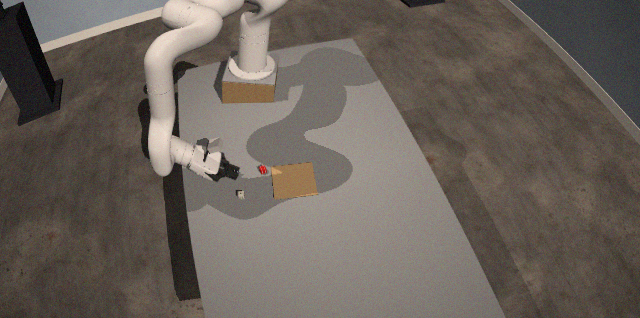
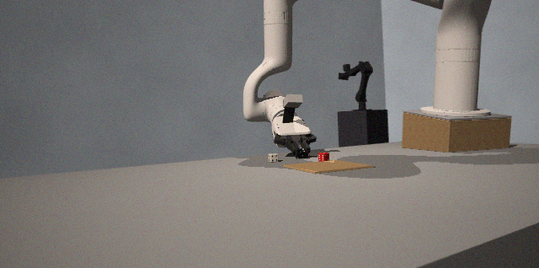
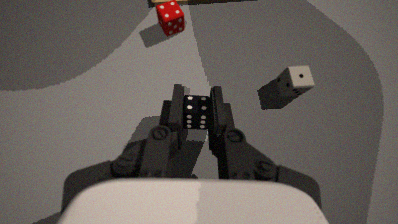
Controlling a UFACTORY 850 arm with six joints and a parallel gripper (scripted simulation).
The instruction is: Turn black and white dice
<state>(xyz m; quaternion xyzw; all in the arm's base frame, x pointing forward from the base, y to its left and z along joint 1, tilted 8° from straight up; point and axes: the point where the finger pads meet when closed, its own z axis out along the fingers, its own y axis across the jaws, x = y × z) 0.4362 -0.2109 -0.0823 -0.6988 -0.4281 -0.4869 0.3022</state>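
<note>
Now: hand 10 cm short of the white die and 1 cm above it. Also, from my hand: tan mat 18 cm to the left, 10 cm ahead, 2 cm below; then red die 10 cm to the left, 2 cm ahead, 1 cm below; then black die 1 cm to the left, 1 cm below.
</note>
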